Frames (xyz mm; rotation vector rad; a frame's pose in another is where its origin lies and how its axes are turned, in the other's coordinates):
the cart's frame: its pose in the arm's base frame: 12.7 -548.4 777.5 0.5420 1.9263 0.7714
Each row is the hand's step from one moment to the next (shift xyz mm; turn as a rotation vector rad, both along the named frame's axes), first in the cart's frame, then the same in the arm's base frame.
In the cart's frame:
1: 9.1 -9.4 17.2 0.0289 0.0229 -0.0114
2: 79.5 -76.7 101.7 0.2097 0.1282 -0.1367
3: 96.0 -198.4 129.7 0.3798 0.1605 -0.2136
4: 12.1 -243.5 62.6 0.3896 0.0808 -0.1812
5: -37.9 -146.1 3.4 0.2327 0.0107 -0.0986
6: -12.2 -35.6 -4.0 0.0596 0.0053 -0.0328
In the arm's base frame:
1: 10.9 4.3 -18.2 -0.0219 0.0317 0.0024
2: 52.0 27.1 -138.2 -0.2093 0.1876 0.0093
3: 63.8 -39.5 -244.5 -0.3521 0.2993 -0.0458
4: 38.9 -145.1 -202.0 -0.3313 0.2590 -0.1196
5: 12.8 -126.3 -81.7 -0.1911 0.1311 -0.1014
6: 0.1 -34.1 -16.4 -0.0556 0.0332 -0.0216

